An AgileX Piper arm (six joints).
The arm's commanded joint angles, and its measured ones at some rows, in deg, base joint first. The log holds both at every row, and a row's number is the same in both.
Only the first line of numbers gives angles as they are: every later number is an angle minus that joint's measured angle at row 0.
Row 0, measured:
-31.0, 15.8, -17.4, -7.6, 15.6, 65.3
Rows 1 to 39, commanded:
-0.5, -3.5, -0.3, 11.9, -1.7, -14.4
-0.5, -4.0, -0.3, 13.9, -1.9, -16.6
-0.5, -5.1, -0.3, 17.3, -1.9, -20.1
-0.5, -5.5, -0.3, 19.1, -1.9, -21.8
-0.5, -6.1, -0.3, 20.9, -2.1, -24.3
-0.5, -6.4, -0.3, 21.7, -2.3, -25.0
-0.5, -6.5, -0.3, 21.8, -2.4, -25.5
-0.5, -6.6, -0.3, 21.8, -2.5, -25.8
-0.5, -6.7, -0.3, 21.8, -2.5, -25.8
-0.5, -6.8, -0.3, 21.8, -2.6, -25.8
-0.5, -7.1, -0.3, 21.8, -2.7, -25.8
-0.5, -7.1, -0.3, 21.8, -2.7, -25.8
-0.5, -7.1, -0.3, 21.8, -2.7, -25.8
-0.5, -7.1, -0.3, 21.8, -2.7, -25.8
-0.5, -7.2, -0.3, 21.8, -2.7, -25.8
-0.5, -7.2, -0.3, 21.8, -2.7, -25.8
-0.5, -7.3, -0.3, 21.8, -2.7, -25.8
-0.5, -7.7, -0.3, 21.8, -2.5, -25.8
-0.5, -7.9, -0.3, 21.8, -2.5, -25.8
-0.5, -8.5, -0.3, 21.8, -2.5, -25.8
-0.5, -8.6, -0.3, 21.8, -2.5, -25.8
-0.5, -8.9, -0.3, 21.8, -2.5, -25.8
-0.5, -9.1, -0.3, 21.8, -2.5, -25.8
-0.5, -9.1, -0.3, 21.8, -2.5, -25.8
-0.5, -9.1, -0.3, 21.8, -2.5, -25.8
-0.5, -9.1, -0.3, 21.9, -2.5, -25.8
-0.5, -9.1, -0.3, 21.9, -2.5, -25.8
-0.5, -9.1, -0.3, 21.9, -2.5, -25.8
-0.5, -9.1, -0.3, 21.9, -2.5, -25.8
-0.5, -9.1, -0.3, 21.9, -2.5, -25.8
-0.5, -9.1, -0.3, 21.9, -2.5, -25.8
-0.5, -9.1, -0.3, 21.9, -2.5, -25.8
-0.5, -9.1, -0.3, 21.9, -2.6, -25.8
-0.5, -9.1, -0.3, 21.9, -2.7, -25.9
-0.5, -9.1, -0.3, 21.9, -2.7, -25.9
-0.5, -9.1, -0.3, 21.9, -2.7, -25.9
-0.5, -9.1, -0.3, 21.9, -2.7, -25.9
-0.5, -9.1, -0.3, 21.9, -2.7, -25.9
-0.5, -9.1, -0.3, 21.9, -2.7, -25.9
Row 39, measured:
0.0, -8.7, 0.0, 21.9, -2.1, -25.3
